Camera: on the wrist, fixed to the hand. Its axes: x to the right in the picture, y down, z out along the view.
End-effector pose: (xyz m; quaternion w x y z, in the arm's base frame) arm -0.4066 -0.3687 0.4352 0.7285 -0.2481 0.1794 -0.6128
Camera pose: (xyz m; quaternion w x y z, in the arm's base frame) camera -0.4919 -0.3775 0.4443 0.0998 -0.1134 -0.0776 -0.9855
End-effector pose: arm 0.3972 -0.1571 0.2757 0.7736 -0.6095 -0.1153 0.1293
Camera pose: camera 0.4095 -0.2146 0.3387 0.7375 -0.2250 -0.4048 -0.4915
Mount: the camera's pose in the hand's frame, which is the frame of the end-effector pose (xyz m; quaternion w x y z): -0.0067 -0.0749 -0.0421 0.6908 0.1665 0.1006 -0.6964
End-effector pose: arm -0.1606 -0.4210 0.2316 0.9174 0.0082 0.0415 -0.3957
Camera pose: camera -0.2225 -0.4656 0.1915 0.3526 0.1693 0.0608 -0.9183
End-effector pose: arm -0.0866 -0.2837 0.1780 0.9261 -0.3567 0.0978 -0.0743
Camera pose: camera -0.1080 -0.3645 0.1989 0.6376 -0.1528 -0.1001 -0.7484
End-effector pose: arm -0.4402 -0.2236 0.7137 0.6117 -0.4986 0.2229 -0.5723
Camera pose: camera -0.5131 -0.2210 0.7595 0.0846 -0.3402 -0.2270 -0.9086
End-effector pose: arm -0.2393 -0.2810 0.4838 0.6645 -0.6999 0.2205 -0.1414
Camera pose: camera -0.2567 -0.3127 0.5620 0.4549 -0.5122 -0.2918 -0.6675
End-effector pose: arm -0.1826 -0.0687 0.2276 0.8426 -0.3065 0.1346 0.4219
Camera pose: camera -0.1259 -0.1336 0.2284 0.9133 -0.2076 0.0345 -0.3486
